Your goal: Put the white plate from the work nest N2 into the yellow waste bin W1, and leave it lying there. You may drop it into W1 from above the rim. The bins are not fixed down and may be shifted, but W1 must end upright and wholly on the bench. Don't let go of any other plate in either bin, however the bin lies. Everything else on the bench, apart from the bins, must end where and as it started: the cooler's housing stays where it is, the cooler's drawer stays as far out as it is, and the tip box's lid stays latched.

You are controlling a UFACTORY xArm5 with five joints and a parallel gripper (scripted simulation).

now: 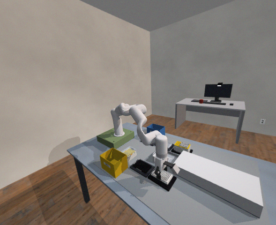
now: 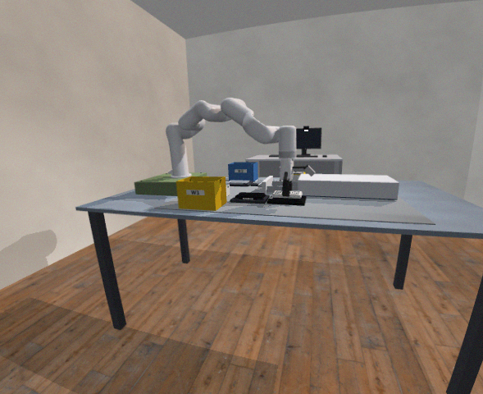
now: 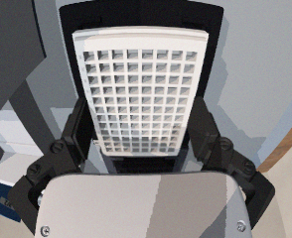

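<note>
The black nest lies 40 mm below my hand. From my hand the other things lie so: cooler drawer: 20 mm behind, 190 mm to the left, 20 mm below; white plate: 10 mm below; black plate: 170 mm behind, 20 mm to the right, 30 mm below.
</note>
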